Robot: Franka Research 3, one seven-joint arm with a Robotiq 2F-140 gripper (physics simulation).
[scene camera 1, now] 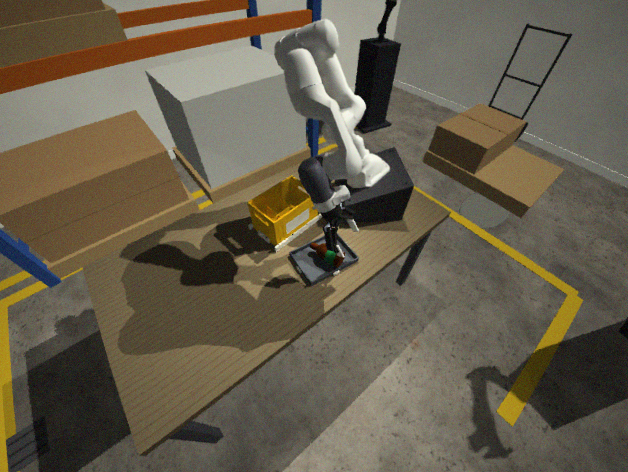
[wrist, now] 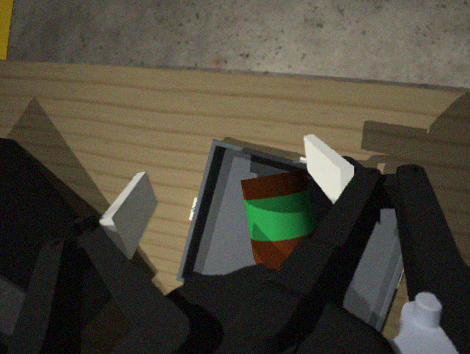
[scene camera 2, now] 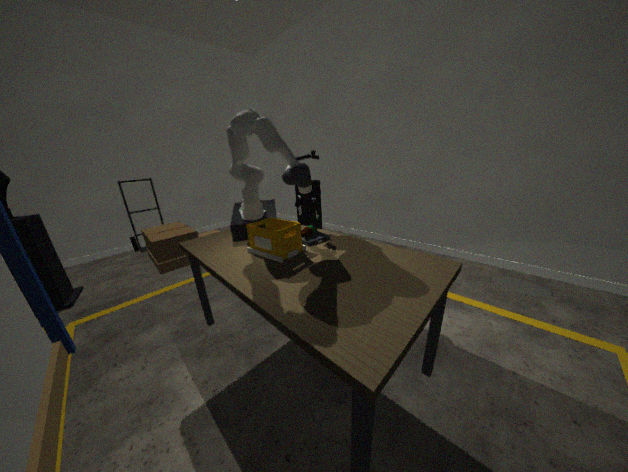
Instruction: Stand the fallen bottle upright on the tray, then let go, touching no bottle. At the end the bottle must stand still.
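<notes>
The brown bottle with a green band (scene camera 1: 329, 257) (scene camera 2: 306, 231) (wrist: 278, 220) lies on its side on the grey tray (scene camera 1: 310, 268) (scene camera 2: 318, 239) (wrist: 214, 245). Its base points toward the table's long edge by the open floor, and its neck toward the yellow crate's side. In the wrist view my gripper's dark body hides the neck. My gripper (scene camera 1: 335, 248) (wrist: 227, 171) is open and empty, low over the tray. In the wrist view one pale pad shows beyond the tray's left side. The other pad shows close to the bottle's right side; I cannot tell whether they touch.
A yellow crate (scene camera 1: 267, 227) (scene camera 2: 278, 239) stands beside the tray on the wooden table (scene camera 1: 203, 390) (scene camera 2: 375, 350). The arm's black base block (scene camera 1: 393, 200) stands at the table's end, near the crate and tray. The table's long edge runs close past the tray.
</notes>
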